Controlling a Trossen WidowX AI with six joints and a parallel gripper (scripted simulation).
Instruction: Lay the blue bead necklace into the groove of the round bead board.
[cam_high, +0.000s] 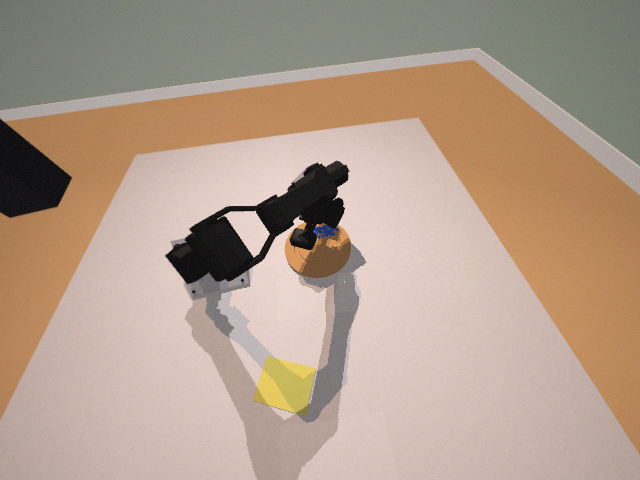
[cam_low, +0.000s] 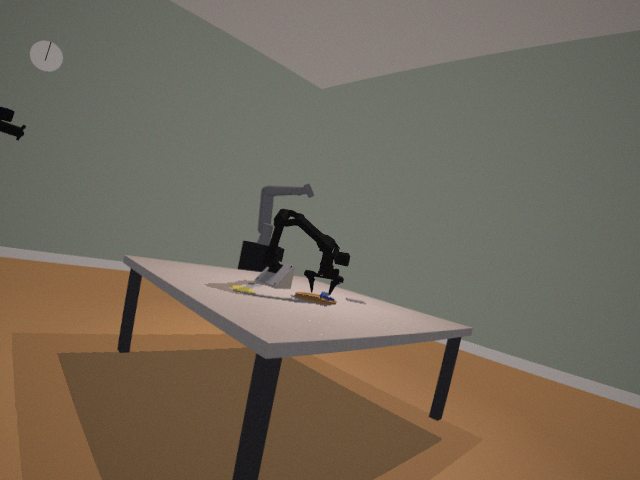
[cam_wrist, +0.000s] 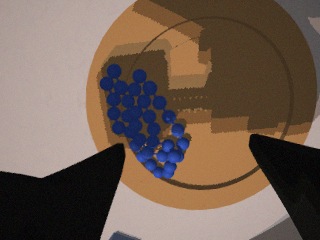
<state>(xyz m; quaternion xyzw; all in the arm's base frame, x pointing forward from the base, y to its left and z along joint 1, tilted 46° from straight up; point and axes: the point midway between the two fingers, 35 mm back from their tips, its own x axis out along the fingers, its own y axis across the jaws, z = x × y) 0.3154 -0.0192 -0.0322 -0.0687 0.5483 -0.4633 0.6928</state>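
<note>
My gripper tip is 30 mm to the left of the round bead board and 20 mm above it. Also, from my gripper tip: yellow square patch (160 mm behind, 350 mm to the right, 30 mm below); then flat grey tile (40 mm ahead, 280 mm to the left, 30 mm below); then light blue cube (90 mm behind, 170 mm to the left, 20 mm below).
</note>
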